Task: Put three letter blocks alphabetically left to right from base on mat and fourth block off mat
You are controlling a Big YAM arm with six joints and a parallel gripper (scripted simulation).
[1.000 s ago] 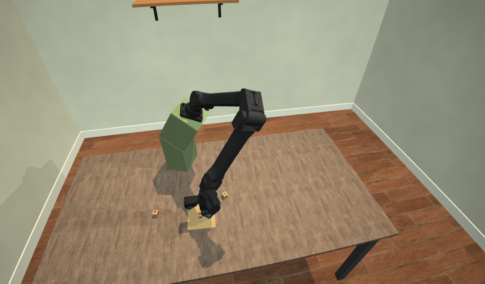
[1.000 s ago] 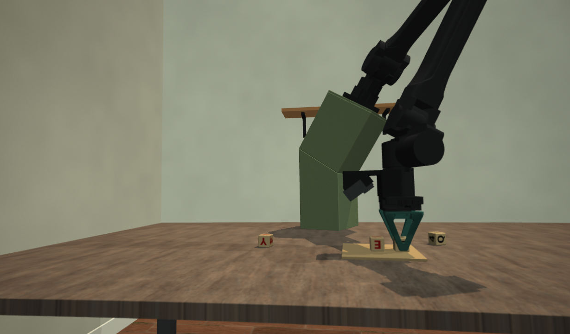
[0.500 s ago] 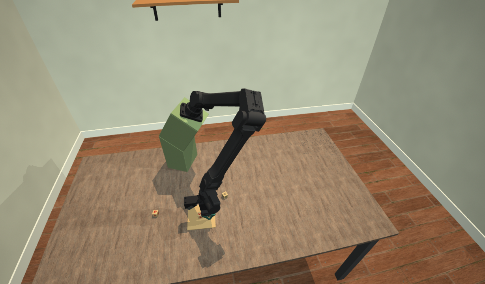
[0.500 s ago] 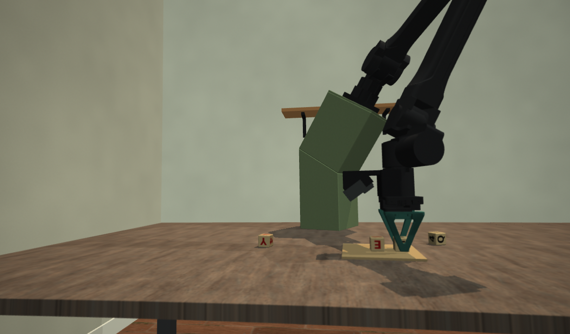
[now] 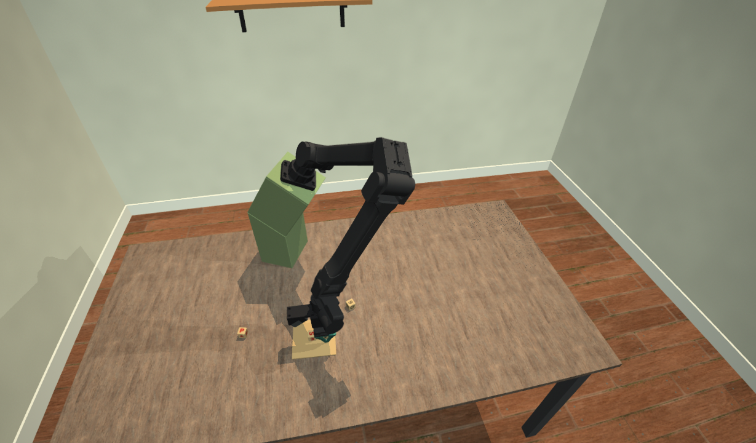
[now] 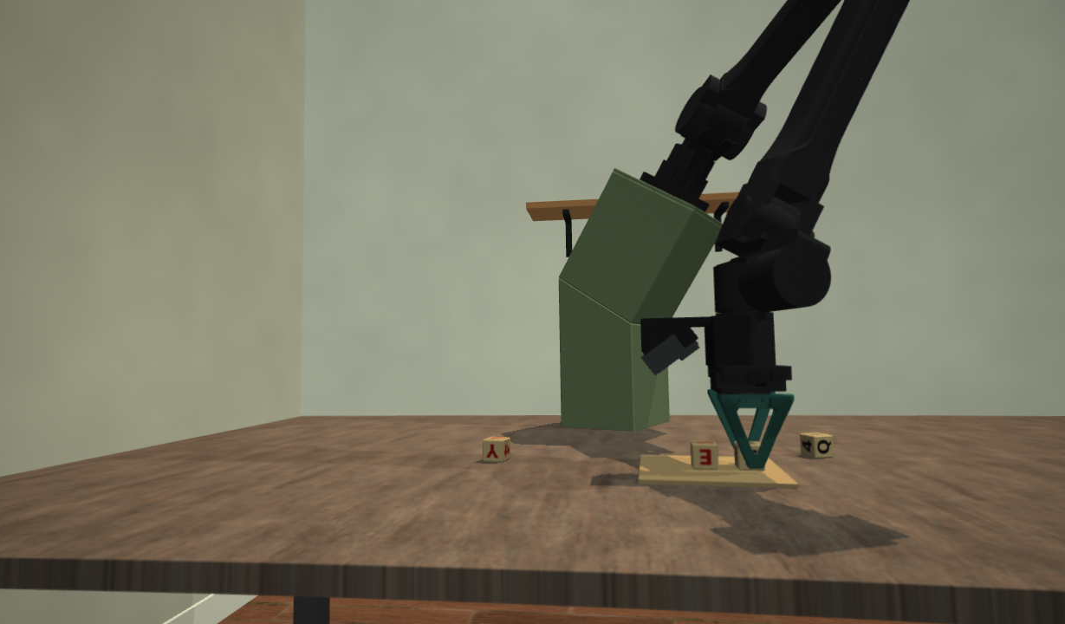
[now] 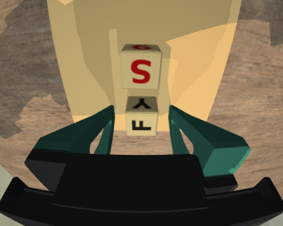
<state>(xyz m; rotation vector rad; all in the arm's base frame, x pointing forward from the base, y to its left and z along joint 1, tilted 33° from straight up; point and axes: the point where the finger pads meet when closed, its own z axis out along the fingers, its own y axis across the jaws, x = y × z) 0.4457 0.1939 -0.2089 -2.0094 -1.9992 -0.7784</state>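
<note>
Now: hand 40 mm to the left of the tan mat and 10 mm above it.
</note>
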